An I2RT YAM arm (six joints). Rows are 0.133 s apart.
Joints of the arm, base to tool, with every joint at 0 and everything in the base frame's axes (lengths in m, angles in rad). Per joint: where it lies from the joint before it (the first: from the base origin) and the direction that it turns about. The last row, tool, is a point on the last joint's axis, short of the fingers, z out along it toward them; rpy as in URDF.
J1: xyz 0 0 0.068 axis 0 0 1
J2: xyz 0.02 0.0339 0.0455 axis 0 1 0
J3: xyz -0.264 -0.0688 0 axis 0 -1 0
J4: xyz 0.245 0.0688 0.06 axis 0 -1 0
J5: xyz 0.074 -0.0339 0.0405 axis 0 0 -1
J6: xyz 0.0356 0 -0.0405 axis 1 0 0
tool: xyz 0 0 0 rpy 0 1.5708 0
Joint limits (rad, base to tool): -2.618..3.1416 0..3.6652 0..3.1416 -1.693..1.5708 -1.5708..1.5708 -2.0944..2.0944
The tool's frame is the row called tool.
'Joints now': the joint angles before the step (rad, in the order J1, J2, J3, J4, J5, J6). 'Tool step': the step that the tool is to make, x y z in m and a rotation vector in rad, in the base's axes. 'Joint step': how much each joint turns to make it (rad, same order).
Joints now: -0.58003, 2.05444, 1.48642, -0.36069, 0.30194, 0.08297
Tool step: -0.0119, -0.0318, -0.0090, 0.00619, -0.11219, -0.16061
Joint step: -0.07284, 0.03416, -0.00046, 0.08764, -0.00036, 0.11752
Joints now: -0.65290, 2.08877, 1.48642, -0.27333, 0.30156, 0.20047
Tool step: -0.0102, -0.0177, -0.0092, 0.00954, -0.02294, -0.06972
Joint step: -0.04416, 0.02532, 0.00011, 0.02672, -0.00033, 0.03516
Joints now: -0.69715, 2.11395, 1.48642, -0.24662, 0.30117, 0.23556
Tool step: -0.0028, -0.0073, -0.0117, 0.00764, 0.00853, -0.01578
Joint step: -0.01604, 0.02949, 0.00025, 0.01780, -0.00039, -0.00001
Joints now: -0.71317, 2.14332, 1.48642, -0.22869, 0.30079, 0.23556
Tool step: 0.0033, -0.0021, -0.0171, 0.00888, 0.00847, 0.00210
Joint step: 0.00111, 0.04338, 0.00027, 0.03091, -0.00154, -0.00003
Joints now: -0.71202, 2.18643, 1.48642, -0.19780, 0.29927, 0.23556
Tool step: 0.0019, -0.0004, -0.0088, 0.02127, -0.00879, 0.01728
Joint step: -0.00003, 0.02139, 0.00010, 0.01405, -0.02787, -0.00002
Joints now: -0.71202, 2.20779, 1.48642, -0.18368, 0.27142, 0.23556
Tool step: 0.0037, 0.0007, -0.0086, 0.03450, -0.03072, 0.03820
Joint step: 0.00195, 0.02157, -0.00012, 0.02243, -0.05871, 0.00005
